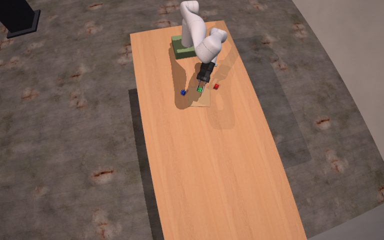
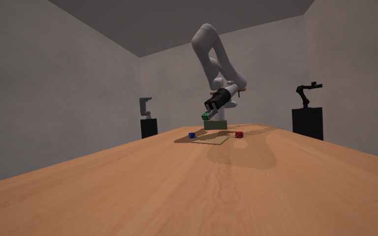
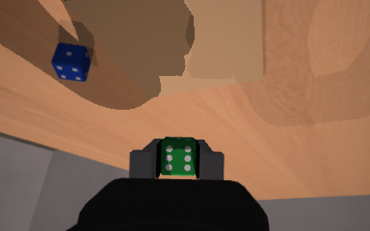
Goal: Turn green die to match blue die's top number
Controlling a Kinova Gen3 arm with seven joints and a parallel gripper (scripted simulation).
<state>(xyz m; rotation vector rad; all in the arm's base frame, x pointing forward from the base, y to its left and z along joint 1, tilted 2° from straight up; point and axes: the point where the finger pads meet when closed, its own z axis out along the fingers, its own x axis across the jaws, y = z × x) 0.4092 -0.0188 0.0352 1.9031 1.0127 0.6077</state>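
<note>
Now: hand 10 cm above the tan mat. Also, from my hand: red die: 13 cm to the left, 9 cm below, 5 cm behind; blue die: 9 cm to the right, 9 cm below, 5 cm behind; green die: right at my hand.
</note>
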